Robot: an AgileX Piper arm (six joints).
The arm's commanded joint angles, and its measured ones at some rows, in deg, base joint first. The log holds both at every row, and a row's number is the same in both.
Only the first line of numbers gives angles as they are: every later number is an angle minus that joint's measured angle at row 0.
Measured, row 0: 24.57 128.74 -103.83 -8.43 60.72 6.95
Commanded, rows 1 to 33: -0.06 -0.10 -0.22 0.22 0.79 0.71; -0.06 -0.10 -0.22 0.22 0.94 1.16; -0.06 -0.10 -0.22 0.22 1.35 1.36; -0.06 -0.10 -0.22 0.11 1.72 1.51; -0.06 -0.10 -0.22 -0.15 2.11 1.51; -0.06 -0.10 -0.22 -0.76 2.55 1.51; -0.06 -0.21 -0.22 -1.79 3.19 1.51; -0.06 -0.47 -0.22 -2.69 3.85 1.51; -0.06 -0.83 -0.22 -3.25 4.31 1.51; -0.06 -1.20 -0.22 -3.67 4.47 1.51; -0.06 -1.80 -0.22 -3.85 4.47 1.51; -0.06 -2.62 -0.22 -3.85 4.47 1.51; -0.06 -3.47 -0.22 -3.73 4.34 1.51; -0.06 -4.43 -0.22 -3.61 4.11 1.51; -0.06 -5.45 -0.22 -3.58 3.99 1.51; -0.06 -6.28 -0.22 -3.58 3.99 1.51; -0.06 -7.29 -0.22 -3.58 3.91 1.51; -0.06 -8.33 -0.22 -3.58 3.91 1.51; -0.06 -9.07 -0.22 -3.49 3.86 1.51; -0.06 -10.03 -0.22 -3.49 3.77 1.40; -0.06 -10.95 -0.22 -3.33 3.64 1.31; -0.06 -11.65 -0.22 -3.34 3.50 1.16; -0.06 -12.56 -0.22 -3.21 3.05 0.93; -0.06 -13.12 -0.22 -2.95 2.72 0.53; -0.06 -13.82 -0.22 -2.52 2.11 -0.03; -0.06 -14.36 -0.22 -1.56 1.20 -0.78; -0.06 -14.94 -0.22 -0.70 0.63 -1.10; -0.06 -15.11 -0.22 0.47 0.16 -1.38; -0.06 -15.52 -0.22 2.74 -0.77 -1.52; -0.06 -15.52 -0.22 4.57 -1.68 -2.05; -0.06 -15.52 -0.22 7.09 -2.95 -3.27; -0.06 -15.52 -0.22 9.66 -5.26 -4.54; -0.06 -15.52 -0.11 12.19 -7.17 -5.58
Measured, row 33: 0.00 -14.81 0.00 4.03 -1.24 -1.86
